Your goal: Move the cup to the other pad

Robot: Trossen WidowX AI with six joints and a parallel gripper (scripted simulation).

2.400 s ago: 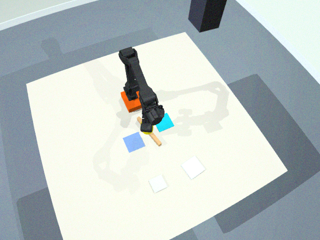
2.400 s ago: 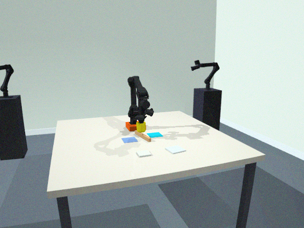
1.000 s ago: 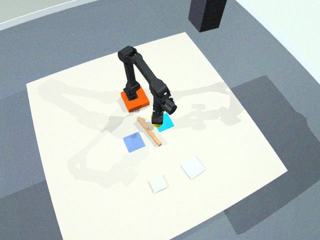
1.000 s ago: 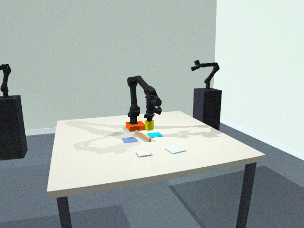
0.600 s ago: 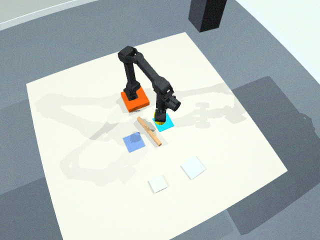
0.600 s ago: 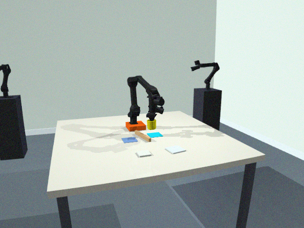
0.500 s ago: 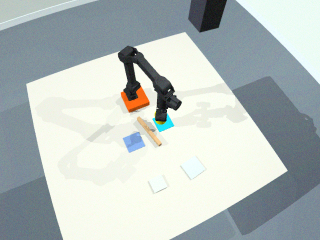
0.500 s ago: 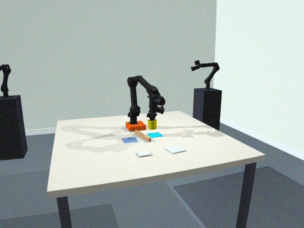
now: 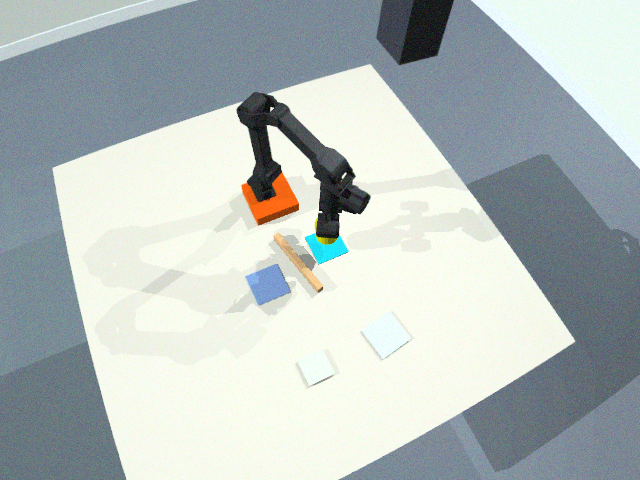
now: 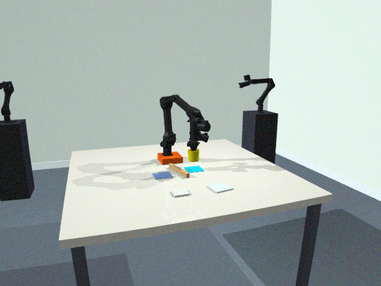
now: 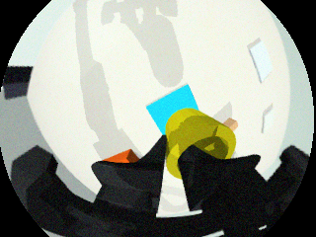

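My gripper tip is now 100 mm above the cyan pad, 20 mm short of it and 10 mm to the left of it. From my gripper tip the other things lie so: wooden bar (120 mm to the right, 90 mm below, 50 mm ahead).
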